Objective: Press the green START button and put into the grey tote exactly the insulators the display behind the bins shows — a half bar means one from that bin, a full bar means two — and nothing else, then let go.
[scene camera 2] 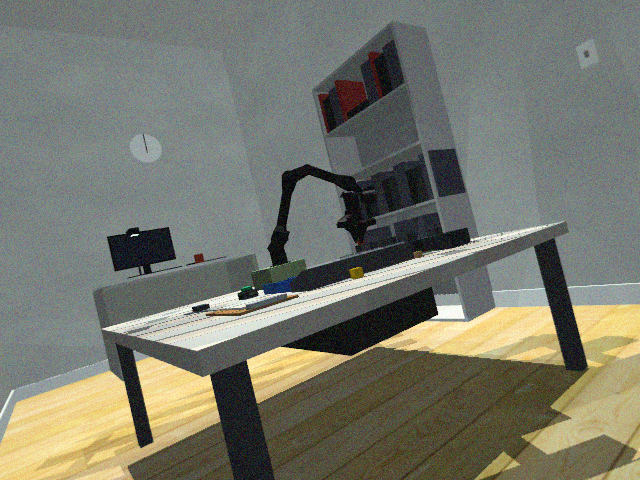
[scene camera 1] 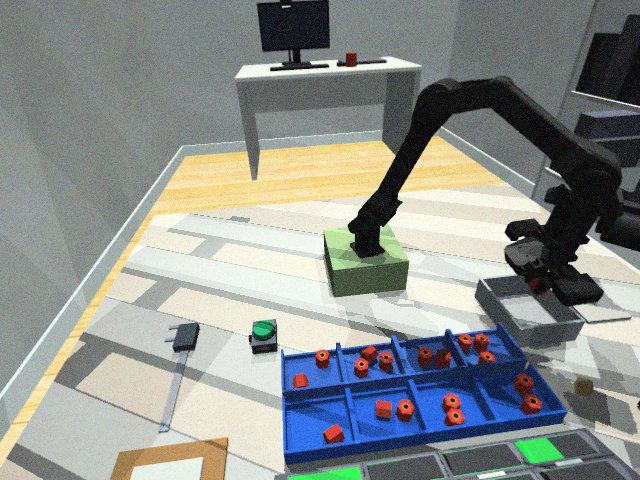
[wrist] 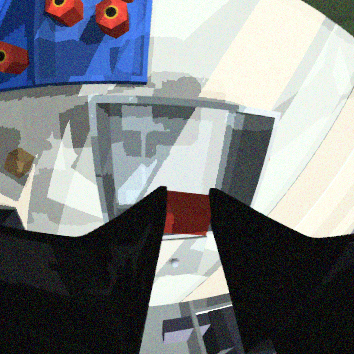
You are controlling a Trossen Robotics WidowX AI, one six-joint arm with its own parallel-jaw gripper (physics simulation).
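My gripper is shut on a red insulator, held above the grey tote. The tote's visible inside floor is bare; my fingers hide part of it. The START button has a green cap on a black box. The blue bins form two rows. In scene camera 1, their far row holds two, three, two and three red insulators from left to right; the near row holds one, two, two and two. The display is cut off; green bars show at its left and right.
A green block carries the arm base. A brown piece lies between the bins and the tote. A caliper-like tool and a brown-framed board lie left. A yellow cube stands near the display's back.
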